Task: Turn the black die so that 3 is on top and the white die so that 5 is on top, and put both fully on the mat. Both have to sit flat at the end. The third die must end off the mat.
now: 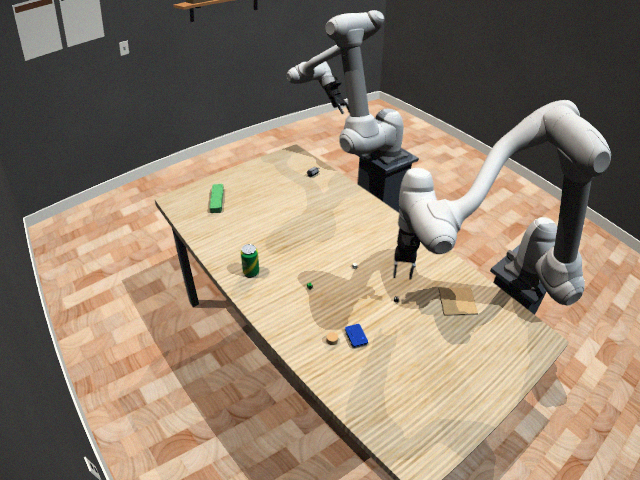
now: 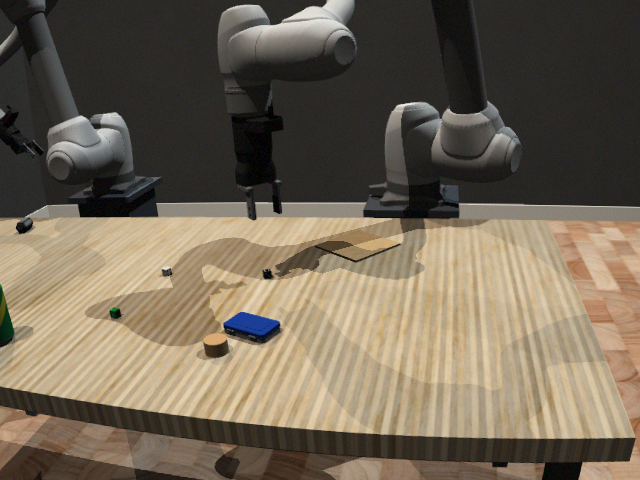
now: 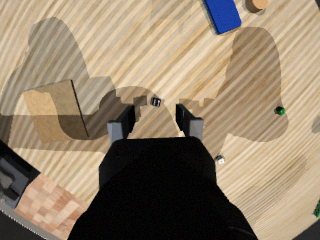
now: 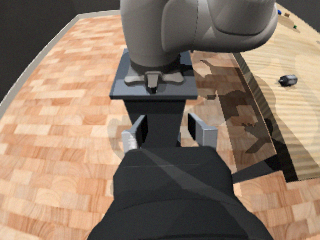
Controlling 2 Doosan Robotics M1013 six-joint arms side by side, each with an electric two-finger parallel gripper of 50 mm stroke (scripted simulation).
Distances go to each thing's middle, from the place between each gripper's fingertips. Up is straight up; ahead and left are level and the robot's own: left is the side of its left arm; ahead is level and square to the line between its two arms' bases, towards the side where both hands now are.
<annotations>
Now: the blue case (image 2: 255,328) 22 cm ahead of my left hand (image 2: 265,215), 6 cm to the left of it and 14 cm below it. From my left hand the other things lie so: tan mat (image 2: 358,245): 22 cm behind, 12 cm to the left, 15 cm below.
Now: right hand 330 mm short of the tan mat, 1350 mm to the right of it and 160 mm above it.
</annotations>
